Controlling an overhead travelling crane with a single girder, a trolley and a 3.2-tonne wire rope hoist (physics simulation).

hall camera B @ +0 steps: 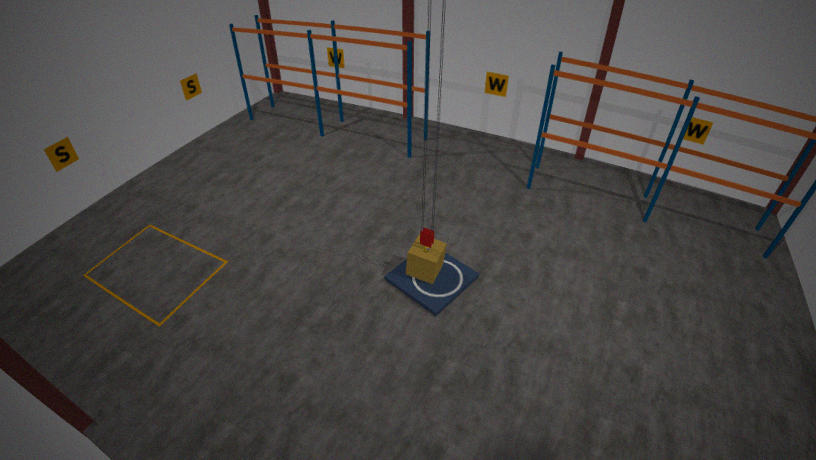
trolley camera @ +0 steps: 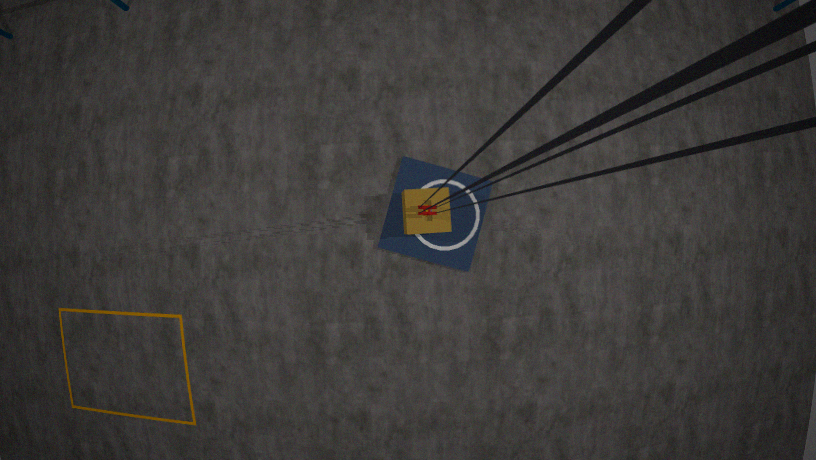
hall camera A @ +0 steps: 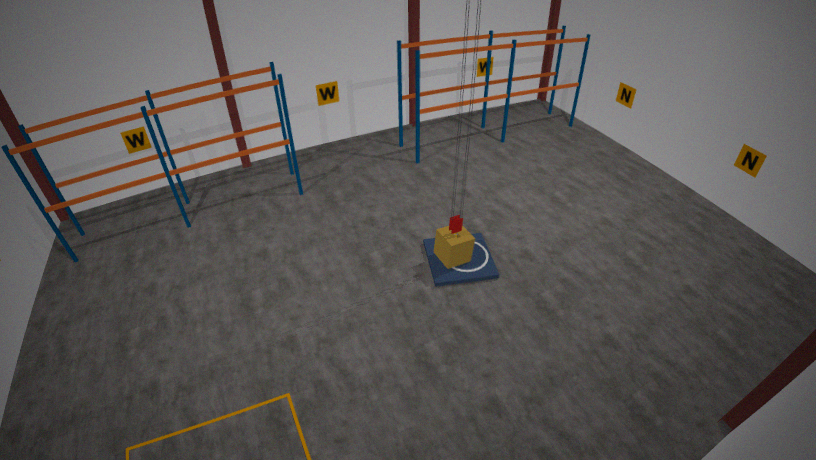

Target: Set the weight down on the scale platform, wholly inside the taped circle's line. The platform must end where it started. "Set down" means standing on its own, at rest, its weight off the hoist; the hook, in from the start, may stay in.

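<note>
The yellow box-shaped weight (hall camera A: pixel 454 254) (hall camera B: pixel 424 266) (trolley camera: pixel 438 226) hangs upright from the red hook block (hall camera A: pixel 455 224) (hall camera B: pixel 426 237) (trolley camera: pixel 427 210), which holds it on the ropes. It appears a little above the blue scale platform (hall camera A: pixel 485 273) (hall camera B: pixel 435 305) (trolley camera: pixel 412 171); the exact gap is hard to tell. The white taped circle (hall camera A: pixel 487 255) (hall camera B: pixel 461 278) (trolley camera: pixel 478 214) shows partly, its rest hidden by the weight. In the trolley view the weight overlaps the circle's left line, with its left part outside. The weight looks turned relative to the platform's edges. The hook itself is too small to make out.
A yellow taped rectangle (hall camera A: pixel 207 421) (hall camera B: pixel 188 244) (trolley camera: pixel 120 312) lies on the floor away from the platform. Blue and orange racks stand along the W wall, one rack (hall camera A: pixel 417 137) (hall camera B: pixel 661 182) on the N side and another rack (hall camera A: pixel 166 166) (hall camera B: pixel 409 131) on the S side.
</note>
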